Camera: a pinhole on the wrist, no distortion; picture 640 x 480 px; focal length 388.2 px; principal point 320.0 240.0 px. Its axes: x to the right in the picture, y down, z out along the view. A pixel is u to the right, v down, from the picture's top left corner.
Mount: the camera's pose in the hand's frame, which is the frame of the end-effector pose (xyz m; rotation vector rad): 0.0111 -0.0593 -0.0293 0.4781 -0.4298 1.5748
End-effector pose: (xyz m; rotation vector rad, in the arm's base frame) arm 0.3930 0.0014 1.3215 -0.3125 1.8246 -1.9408
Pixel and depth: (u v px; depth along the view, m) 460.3 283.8 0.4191
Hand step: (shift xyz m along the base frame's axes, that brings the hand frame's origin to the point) 0.1803 -0.3431 0.2029
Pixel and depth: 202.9 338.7 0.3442
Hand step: 0.0862 -0.1467 0.3610
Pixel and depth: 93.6 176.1 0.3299
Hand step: -0.0783 -0.1588 0.3919
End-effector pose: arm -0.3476 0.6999 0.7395 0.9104 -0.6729 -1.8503
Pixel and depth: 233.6 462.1 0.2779
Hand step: -0.2383 0.2443 -0.0669
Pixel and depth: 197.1 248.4 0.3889
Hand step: -0.3822 0.1475 -0.1599
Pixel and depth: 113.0 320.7 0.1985
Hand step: -0.1898 0.1275 -0.1451
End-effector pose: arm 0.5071 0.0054 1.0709 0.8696 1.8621 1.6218
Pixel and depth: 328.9 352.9 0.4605
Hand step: 0.2972 0.1378 -0.3622
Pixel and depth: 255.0 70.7 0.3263
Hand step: 0.0093 0.2453 -0.2979
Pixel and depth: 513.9 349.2 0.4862
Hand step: 0.4378 0.2407 -0.2063
